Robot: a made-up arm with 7 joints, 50 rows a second.
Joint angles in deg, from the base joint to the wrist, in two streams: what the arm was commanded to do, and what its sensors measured. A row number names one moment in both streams.
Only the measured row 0 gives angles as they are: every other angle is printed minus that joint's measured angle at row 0.
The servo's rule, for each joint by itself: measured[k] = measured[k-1] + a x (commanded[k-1-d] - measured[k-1]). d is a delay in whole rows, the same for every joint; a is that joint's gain. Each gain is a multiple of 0.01, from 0.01 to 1. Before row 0 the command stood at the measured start. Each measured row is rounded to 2 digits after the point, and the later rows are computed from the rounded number. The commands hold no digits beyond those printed.
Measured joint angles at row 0:
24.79 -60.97 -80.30 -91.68 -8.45 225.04 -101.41
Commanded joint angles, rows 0 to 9:
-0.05 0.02 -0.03 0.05 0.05 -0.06 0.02
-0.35 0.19 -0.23 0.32 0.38 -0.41 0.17
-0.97 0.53 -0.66 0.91 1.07 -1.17 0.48
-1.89 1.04 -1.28 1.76 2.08 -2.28 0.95
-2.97 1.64 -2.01 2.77 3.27 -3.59 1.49
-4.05 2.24 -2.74 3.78 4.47 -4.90 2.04
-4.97 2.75 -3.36 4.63 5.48 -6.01 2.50
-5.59 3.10 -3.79 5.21 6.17 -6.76 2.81
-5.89 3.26 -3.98 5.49 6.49 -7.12 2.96
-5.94 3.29 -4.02 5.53 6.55 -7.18 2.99
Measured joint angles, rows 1 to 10:
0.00 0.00 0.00 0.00 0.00 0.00 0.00
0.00 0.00 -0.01 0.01 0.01 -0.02 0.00
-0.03 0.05 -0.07 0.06 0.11 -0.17 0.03
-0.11 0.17 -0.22 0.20 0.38 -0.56 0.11
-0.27 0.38 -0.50 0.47 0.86 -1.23 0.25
-0.51 0.68 -0.89 0.86 1.53 -2.15 0.46
-0.83 1.05 -1.37 1.36 2.35 -3.22 0.73
-1.20 1.46 -1.89 1.92 3.23 -4.31 1.03
-1.60 1.85 -2.38 2.48 4.05 -5.27 1.33
-1.99 2.19 -2.80 2.99 4.73 -5.99 1.61
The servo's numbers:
d 1
a 0.09 0.24 0.26 0.17 0.28 0.39 0.17

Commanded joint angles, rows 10 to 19:
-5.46 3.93 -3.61 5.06 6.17 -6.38 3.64
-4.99 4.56 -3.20 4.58 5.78 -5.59 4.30
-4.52 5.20 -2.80 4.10 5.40 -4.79 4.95
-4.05 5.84 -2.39 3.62 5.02 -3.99 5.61
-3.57 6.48 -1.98 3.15 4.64 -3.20 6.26
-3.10 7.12 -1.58 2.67 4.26 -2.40 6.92
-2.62 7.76 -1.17 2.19 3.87 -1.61 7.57
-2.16 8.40 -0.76 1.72 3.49 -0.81 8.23
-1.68 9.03 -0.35 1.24 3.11 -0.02 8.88
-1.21 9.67 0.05 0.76 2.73 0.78 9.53
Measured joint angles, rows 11 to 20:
-2.35 2.45 -3.12 3.42 5.24 -6.45 1.84
-2.63 2.81 -3.25 3.70 5.50 -6.42 2.15
-2.84 3.23 -3.24 3.85 5.58 -6.10 2.52
-2.99 3.70 -3.13 3.89 5.53 -5.59 2.93
-3.09 4.21 -2.94 3.84 5.39 -4.97 3.39
-3.13 4.75 -2.69 3.72 5.18 -4.28 3.88
-3.13 5.32 -2.40 3.54 4.92 -3.55 4.40
-3.08 5.91 -2.08 3.31 4.63 -2.79 4.94
-3.00 6.51 -1.74 3.04 4.31 -2.02 5.50
-2.88 7.11 -1.38 2.73 3.97 -1.24 6.07

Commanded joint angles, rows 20 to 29:
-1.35 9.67 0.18 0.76 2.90 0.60 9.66
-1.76 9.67 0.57 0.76 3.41 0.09 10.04
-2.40 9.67 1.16 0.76 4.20 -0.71 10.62
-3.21 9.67 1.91 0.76 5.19 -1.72 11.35
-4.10 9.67 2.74 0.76 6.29 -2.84 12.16
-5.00 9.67 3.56 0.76 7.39 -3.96 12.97
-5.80 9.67 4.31 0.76 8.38 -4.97 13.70
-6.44 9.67 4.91 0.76 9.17 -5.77 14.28
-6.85 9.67 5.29 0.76 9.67 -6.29 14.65
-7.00 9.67 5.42 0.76 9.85 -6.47 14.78
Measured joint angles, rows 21 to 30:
-2.73 7.72 -1.01 2.40 3.62 -0.45 6.66
-2.61 8.19 -0.70 2.12 3.42 -0.04 7.17
-2.53 8.55 -0.37 1.89 3.42 0.01 7.66
-2.52 8.82 0.03 1.70 3.64 -0.27 8.16
-2.58 9.02 0.52 1.54 4.07 -0.84 8.70
-2.72 9.18 1.10 1.41 4.69 -1.62 9.29
-2.93 9.30 1.74 1.30 5.45 -2.53 9.92
-3.19 9.39 2.41 1.21 6.27 -3.48 10.56
-3.48 9.46 3.06 1.13 7.08 -4.37 11.19
-3.78 9.51 3.64 1.07 7.81 -5.12 11.78

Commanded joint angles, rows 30 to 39:
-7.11 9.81 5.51 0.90 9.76 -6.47 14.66
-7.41 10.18 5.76 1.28 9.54 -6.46 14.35
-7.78 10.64 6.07 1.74 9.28 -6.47 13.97
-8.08 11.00 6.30 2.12 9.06 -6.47 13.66
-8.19 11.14 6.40 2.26 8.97 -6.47 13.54
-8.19 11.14 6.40 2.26 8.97 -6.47 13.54
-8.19 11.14 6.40 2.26 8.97 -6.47 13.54
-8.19 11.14 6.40 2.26 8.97 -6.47 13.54
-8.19 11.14 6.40 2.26 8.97 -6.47 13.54
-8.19 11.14 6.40 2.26 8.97 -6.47 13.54
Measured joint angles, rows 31 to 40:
-4.07 9.55 4.10 1.02 8.38 -5.65 12.29
-4.34 9.61 4.47 1.00 8.77 -5.97 12.69
-4.62 9.75 4.81 1.05 8.99 -6.16 12.97
-4.90 9.96 5.14 1.17 9.07 -6.28 13.14
-5.19 10.21 5.44 1.33 9.07 -6.35 13.23
-5.46 10.43 5.69 1.49 9.04 -6.40 13.28
-5.71 10.60 5.87 1.62 9.02 -6.43 13.32
-5.93 10.73 6.01 1.73 9.01 -6.45 13.36
-6.13 10.83 6.11 1.82 9.00 -6.46 13.39
-6.32 10.90 6.19 1.89 8.99 -6.46 13.42

